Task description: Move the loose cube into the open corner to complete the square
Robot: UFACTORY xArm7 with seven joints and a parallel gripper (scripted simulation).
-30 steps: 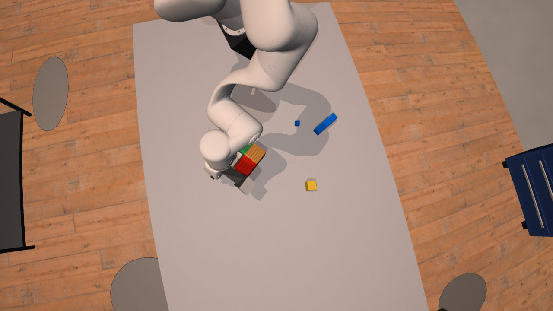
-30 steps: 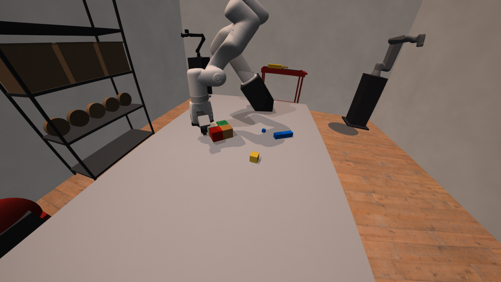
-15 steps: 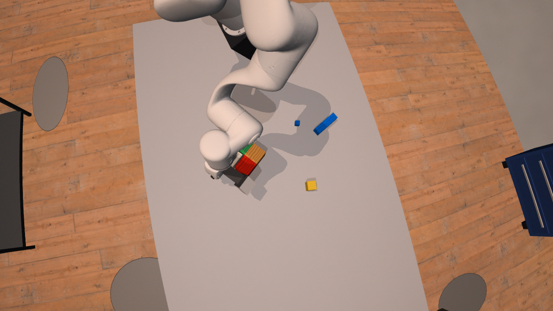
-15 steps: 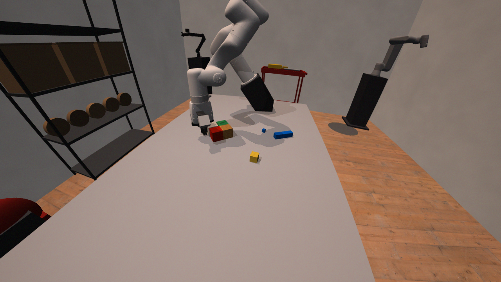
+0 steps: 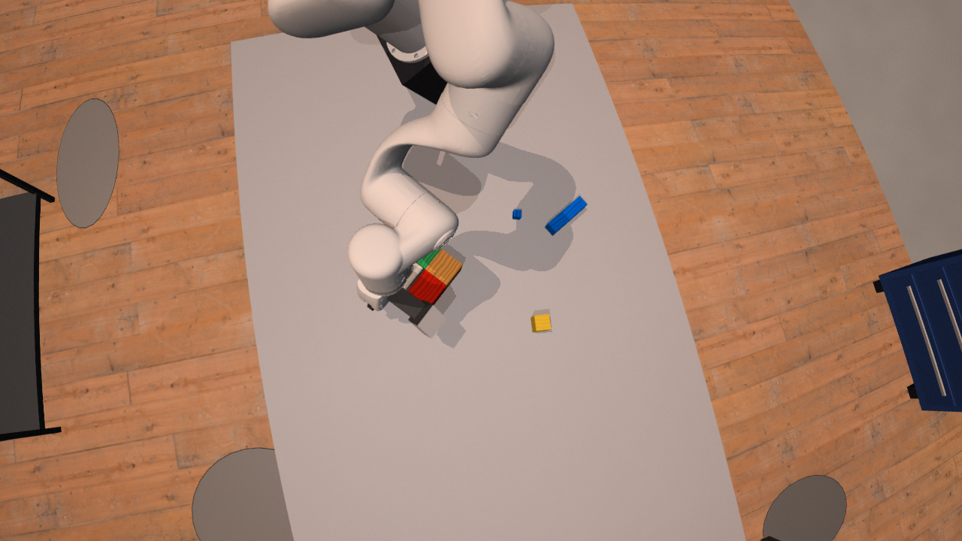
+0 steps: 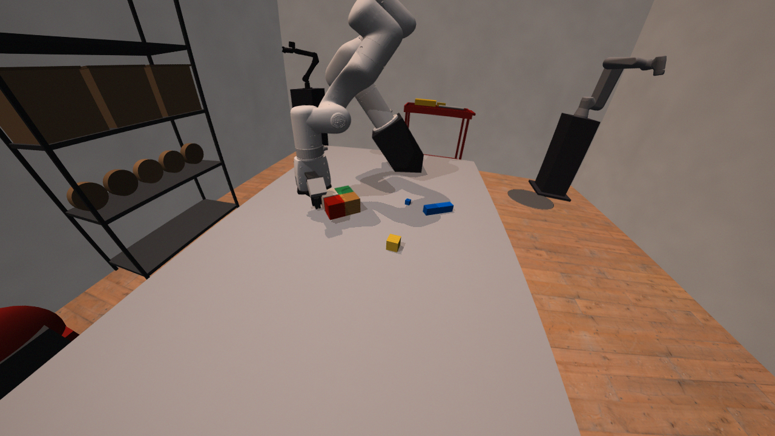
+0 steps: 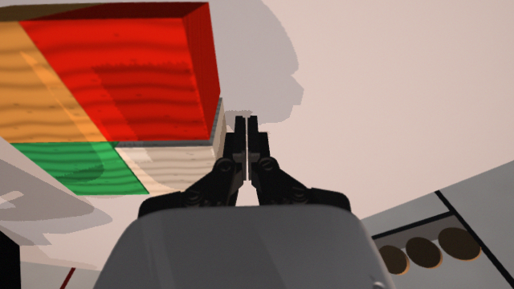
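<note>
My hand is 3 cm to the right of the white cube and 3 cm past it. Also, from my hand: red cube 7 cm to the left, 1 cm ahead; then orange cube 10 cm to the left, 3 cm behind; then green cube 7 cm to the left, 6 cm behind.
</note>
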